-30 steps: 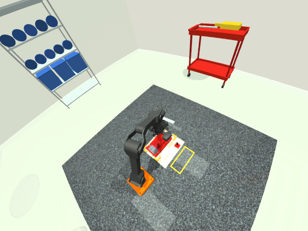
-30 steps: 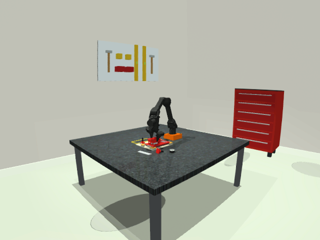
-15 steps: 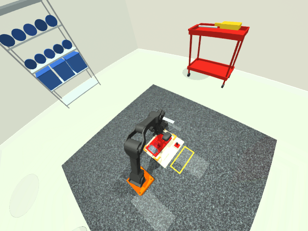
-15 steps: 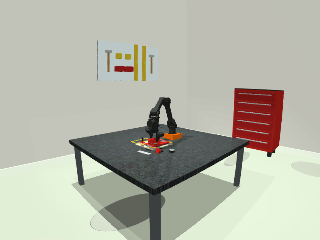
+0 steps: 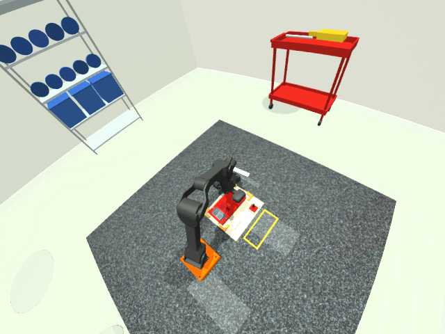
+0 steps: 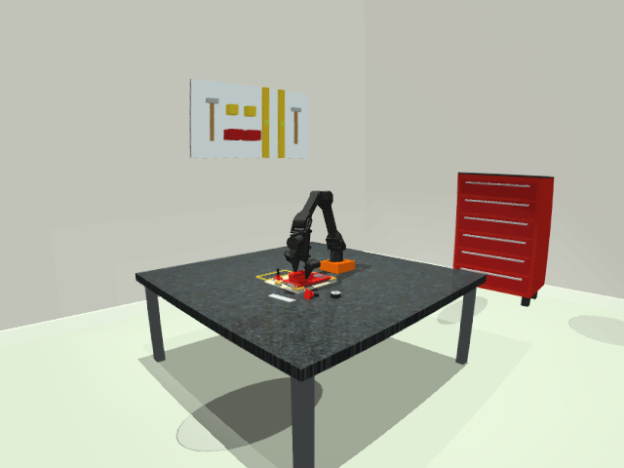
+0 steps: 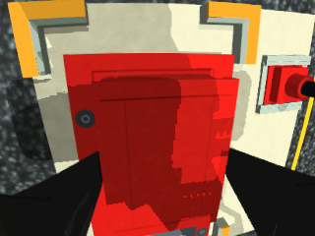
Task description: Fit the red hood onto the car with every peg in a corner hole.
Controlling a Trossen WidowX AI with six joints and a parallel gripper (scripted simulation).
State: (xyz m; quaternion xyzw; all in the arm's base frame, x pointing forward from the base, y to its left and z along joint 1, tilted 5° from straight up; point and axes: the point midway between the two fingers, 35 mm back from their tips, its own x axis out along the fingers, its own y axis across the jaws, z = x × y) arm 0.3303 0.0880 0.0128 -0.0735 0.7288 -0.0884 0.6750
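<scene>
Now: the grey engine block 20 mm below my gripper tip and 10 mm to the left of it. The rest, counted from my gripper tip: cream jig (30 mm below, 30 mm behind, 20 mm to the right); red hood (10 mm above).
</scene>
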